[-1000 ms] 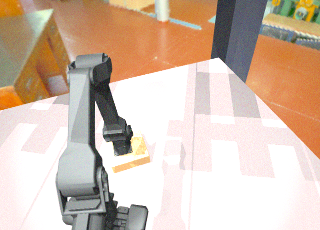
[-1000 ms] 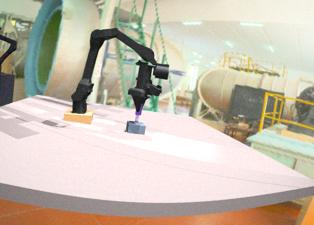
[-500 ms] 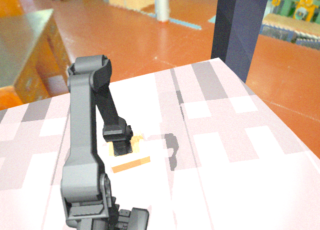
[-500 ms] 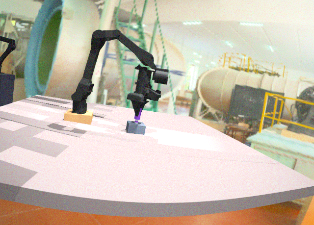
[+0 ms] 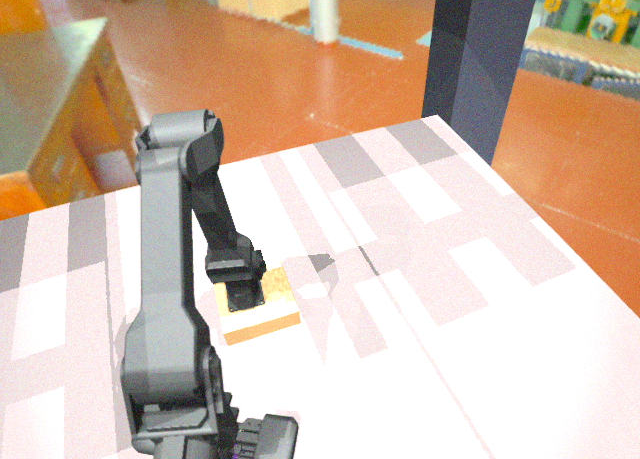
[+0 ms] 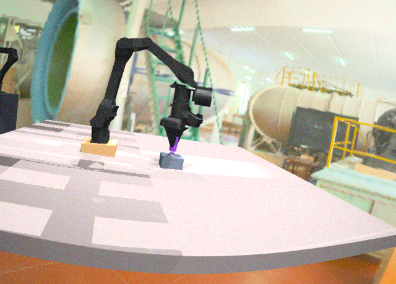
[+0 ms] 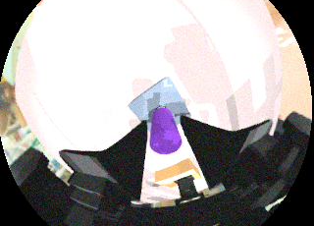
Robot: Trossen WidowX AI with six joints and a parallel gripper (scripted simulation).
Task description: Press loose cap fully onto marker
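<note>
Right now the marker cap is 1 cm above my gripper tip. From my gripper tip the other things lie so: grey holder block 5 cm below.
</note>
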